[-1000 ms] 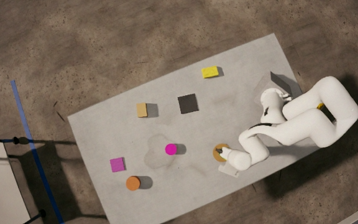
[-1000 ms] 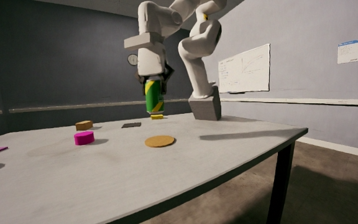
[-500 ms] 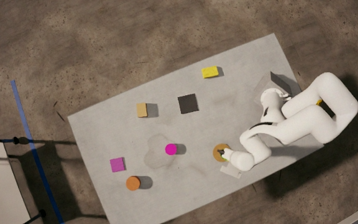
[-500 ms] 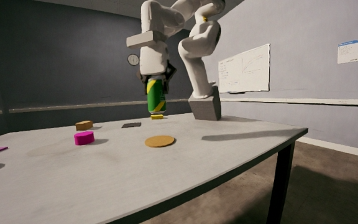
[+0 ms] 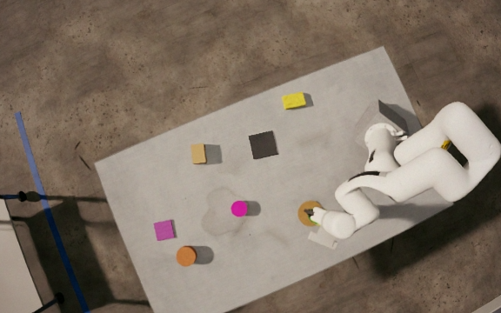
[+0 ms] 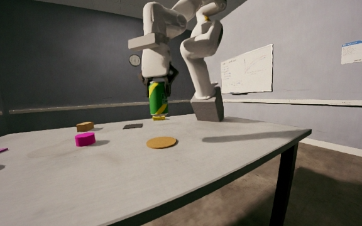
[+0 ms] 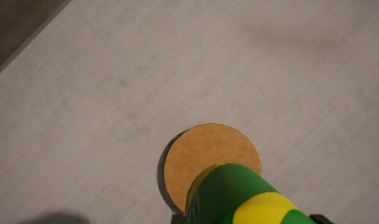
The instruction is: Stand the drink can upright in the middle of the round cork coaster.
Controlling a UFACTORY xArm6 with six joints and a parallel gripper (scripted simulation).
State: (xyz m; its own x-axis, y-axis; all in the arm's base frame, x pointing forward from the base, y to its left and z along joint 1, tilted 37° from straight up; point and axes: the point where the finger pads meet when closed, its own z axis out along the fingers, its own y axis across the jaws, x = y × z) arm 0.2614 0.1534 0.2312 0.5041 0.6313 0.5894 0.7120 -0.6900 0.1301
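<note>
The round cork coaster lies 180 mm below my hand. The rest, counted from my hand: magenta disc 290 mm ahead, 80 mm to the right, 160 mm below; then tan block 400 mm ahead, 340 mm to the right, 160 mm below; then dark square coaster 130 mm ahead, 320 mm to the right, 180 mm below.
</note>
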